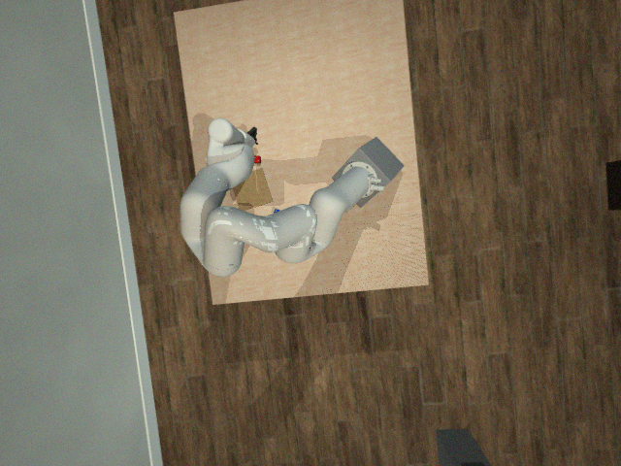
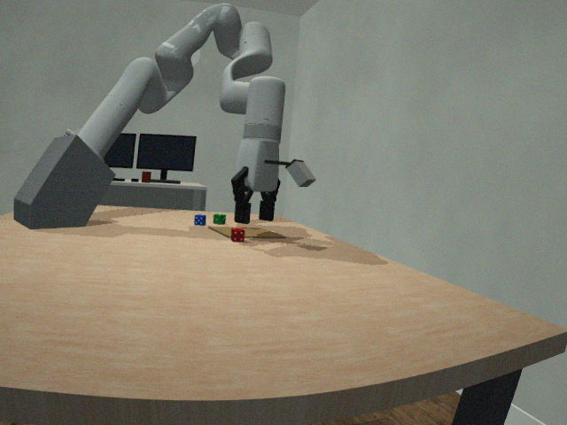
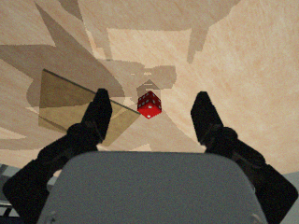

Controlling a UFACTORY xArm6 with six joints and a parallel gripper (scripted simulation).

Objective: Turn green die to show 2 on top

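Now: the red die 30 mm behind my hand, 20 mm to the left of it and 40 mm below it. The rest, counted from my hand: tan mat: 20 mm behind, 140 mm to the left, 50 mm below; then blue die: 150 mm behind, 210 mm to the left, 40 mm below; then green die: 100 mm behind, 270 mm to the left, 40 mm below.
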